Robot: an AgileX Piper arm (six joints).
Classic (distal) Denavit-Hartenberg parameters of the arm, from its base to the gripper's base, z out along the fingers. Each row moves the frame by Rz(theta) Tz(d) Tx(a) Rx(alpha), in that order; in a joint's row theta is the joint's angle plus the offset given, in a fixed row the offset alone. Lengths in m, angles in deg.
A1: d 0.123, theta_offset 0, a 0, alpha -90
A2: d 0, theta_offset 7.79, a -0.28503, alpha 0
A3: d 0, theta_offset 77.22, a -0.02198, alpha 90
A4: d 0.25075, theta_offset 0, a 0, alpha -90
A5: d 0, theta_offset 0, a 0, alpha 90
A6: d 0.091, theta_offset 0, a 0, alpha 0
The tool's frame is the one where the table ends.
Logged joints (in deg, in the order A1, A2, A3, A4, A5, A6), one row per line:
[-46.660 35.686 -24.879 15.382 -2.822 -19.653]
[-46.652 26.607 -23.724 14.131 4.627 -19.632]
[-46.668 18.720 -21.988 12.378 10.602 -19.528]
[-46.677 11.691 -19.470 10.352 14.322 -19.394]
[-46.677 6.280 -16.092 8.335 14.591 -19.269]
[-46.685 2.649 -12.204 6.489 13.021 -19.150]
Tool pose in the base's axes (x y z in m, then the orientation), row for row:
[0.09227 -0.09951 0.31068 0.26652 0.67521 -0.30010 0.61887]
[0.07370 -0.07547 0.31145 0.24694 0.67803 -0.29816 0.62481]
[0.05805 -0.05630 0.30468 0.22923 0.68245 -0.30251 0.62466]
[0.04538 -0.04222 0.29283 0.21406 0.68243 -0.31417 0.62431]
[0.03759 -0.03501 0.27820 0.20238 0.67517 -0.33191 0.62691]
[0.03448 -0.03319 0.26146 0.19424 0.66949 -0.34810 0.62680]
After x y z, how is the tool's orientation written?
As a quaternion, x y z w.
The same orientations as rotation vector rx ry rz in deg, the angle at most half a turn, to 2 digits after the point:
[35.13 89.00 -39.55]
[32.47 89.15 -39.20]
[30.14 89.74 -39.78]
[28.15 89.75 -41.32]
[26.59 88.70 -43.61]
[25.52 87.96 -45.73]

